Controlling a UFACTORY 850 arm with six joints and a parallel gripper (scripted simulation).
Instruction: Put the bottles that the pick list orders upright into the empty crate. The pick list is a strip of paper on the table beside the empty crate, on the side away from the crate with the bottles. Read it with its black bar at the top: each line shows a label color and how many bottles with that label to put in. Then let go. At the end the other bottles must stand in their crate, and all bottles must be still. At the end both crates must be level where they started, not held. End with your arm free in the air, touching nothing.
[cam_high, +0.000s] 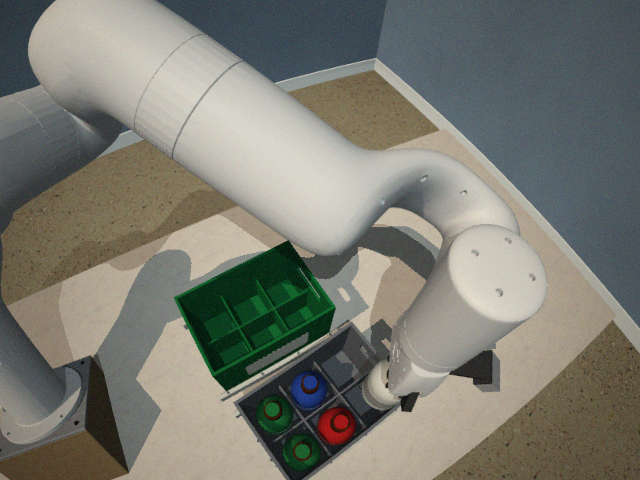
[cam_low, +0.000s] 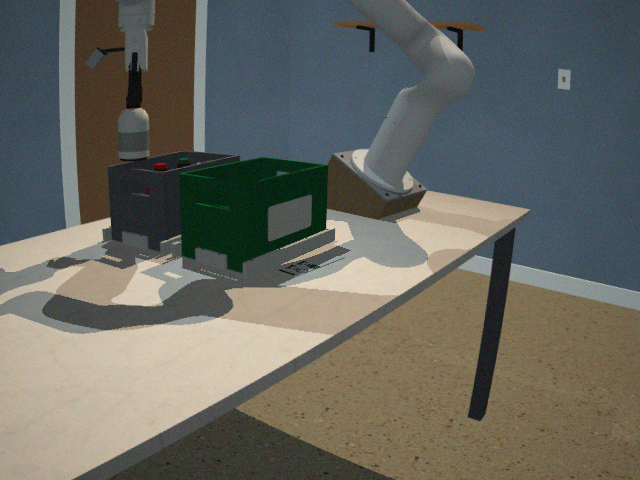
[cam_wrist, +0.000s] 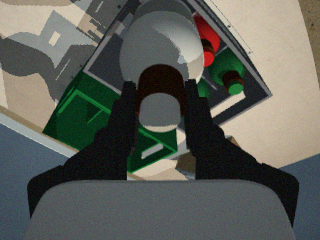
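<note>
Right now the whitish bottle is 7 cm below my hand. Round my hand: grey crate 10 cm behind, 2 cm to the left, 25 cm below; red bottle 8 cm behind, 2 cm to the right, 25 cm below; blue bottle 10 cm behind, 7 cm to the left, 25 cm below.
</note>
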